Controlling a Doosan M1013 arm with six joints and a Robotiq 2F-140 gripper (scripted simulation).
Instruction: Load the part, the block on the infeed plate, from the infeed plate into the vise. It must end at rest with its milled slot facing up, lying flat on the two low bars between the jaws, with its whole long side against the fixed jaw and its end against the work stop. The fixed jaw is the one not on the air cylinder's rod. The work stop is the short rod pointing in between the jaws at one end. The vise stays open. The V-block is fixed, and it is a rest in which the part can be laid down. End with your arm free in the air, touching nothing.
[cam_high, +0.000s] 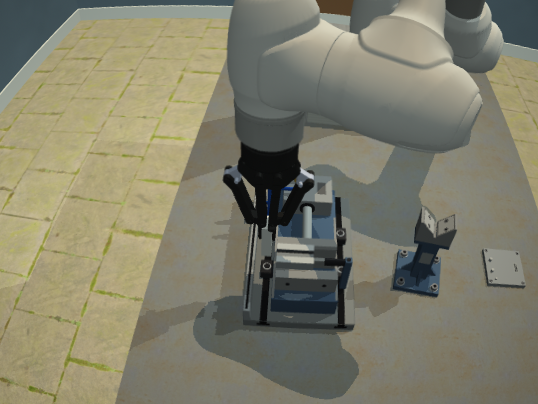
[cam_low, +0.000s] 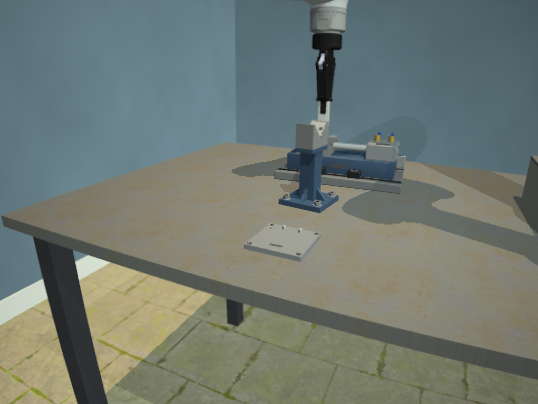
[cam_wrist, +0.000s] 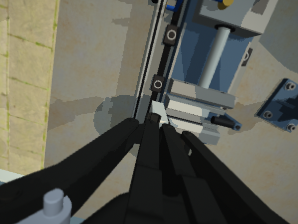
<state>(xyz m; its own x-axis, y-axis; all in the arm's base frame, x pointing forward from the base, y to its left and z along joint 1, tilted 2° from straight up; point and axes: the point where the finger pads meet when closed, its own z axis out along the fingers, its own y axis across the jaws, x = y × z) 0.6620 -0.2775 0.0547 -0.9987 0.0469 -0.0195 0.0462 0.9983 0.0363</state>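
My gripper is now 5 cm to the right of the part and 5 cm above it. The rest, counted from my hand: work stop (11 cm to the left, 6 cm below); then moving jaw (7 cm to the left, 7 cm below, 3 cm behind); then fixed jaw (7 cm to the left, 7 cm below, 3 cm ahead).
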